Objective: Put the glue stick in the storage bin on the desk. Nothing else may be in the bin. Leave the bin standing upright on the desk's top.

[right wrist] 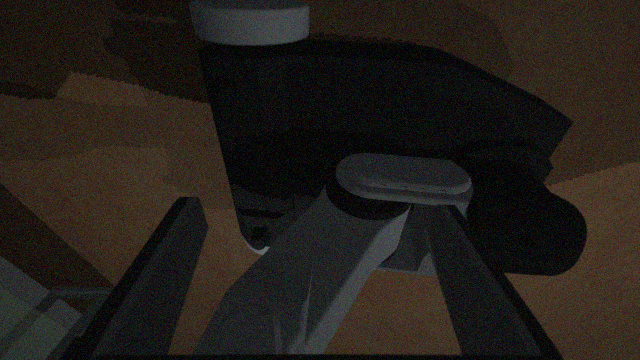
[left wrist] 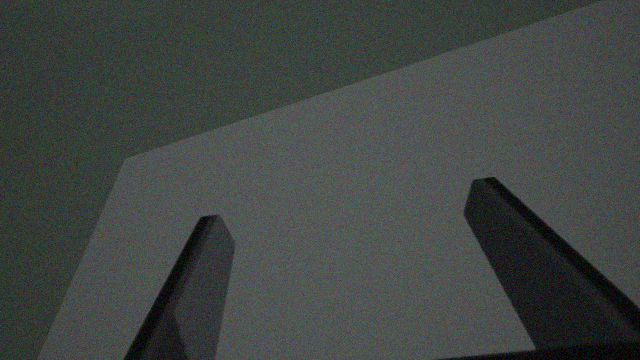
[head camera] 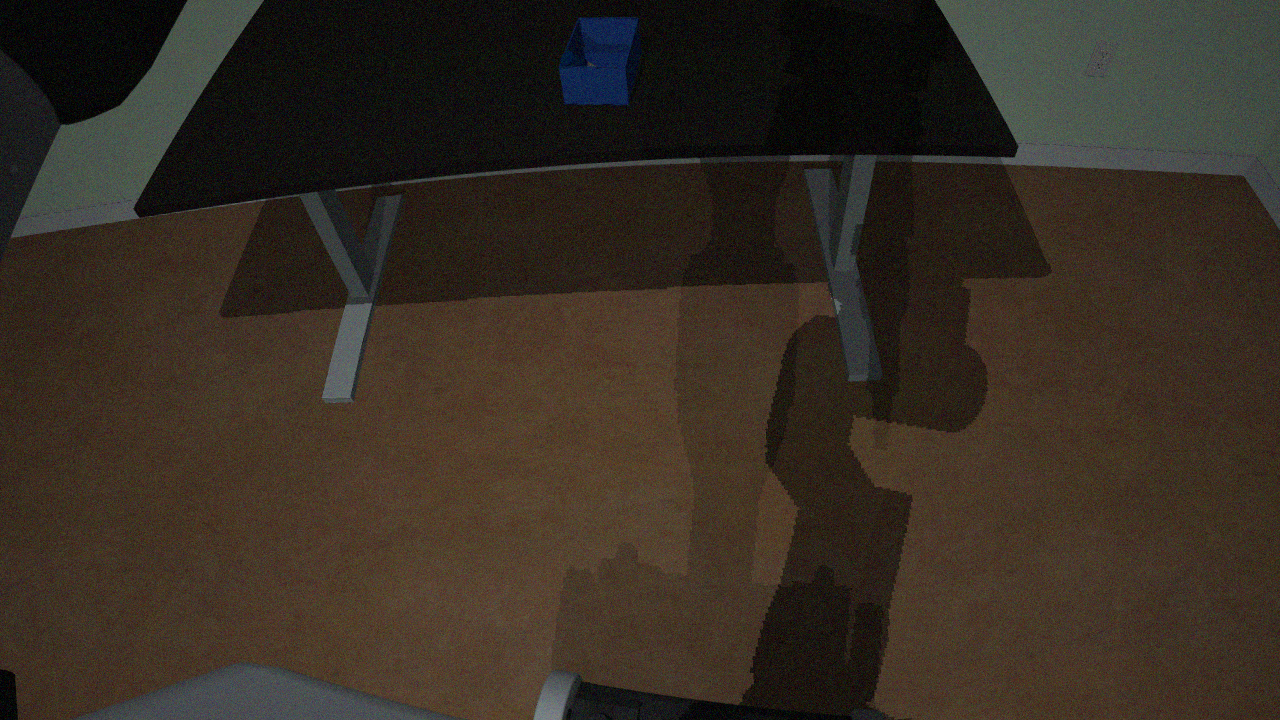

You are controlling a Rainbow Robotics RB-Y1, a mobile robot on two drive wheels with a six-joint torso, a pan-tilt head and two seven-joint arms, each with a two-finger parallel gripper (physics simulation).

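Frame: origin at the robot's base, x ahead, y left, z up, level; centimetres.
Seen in the pictures: left gripper, fingertip midpoint: (left wrist: 344, 213); right gripper, fingertip midpoint: (right wrist: 319, 215).
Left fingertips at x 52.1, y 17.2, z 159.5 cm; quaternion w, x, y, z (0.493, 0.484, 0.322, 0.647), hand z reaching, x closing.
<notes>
A point is followed by its place in that frame.
The blue storage bin (head camera: 597, 85) @(x 84.6, y 29.3, z 76.0 cm) stands upright on the black desk (head camera: 402, 107) @(x 83.4, y 64.4, z 72.1 cm) at the top of the head camera view. A tiny pale bit of something (head camera: 590, 64) @(x 87.6, y 30.9, z 78.1 cm) shows inside the bin, too small to identify; the bin's front wall hides most of the bottom. I cannot make out the glue stick in any view. My left gripper (left wrist: 344, 213) @(x 52.1, y 17.2, z 159.5 cm) is open and empty, before a large pale surface, away from the bin. My right gripper (right wrist: 319, 215) @(x -17.4, y -25.0, z 54.7 cm) is open and empty, above the floor and the robot's own body.
The desk has grey legs (head camera: 347, 358) (head camera: 859, 331) on the brown floor (head camera: 537, 402) @(x 70.3, y 48.4, z 0.1 cm). A pale green wall (head camera: 1118, 98) @(x 177.9, y -102.0, z 26.9 cm) with a socket (head camera: 1100, 60) @(x 175.3, y -90.4, z 40.0 cm) stands behind it. Grey and black robot parts (right wrist: 280, 280) @(x -12.8, y -7.6, z 47.8 cm) show beyond the right fingers. Dark shadows cross the desk and floor.
</notes>
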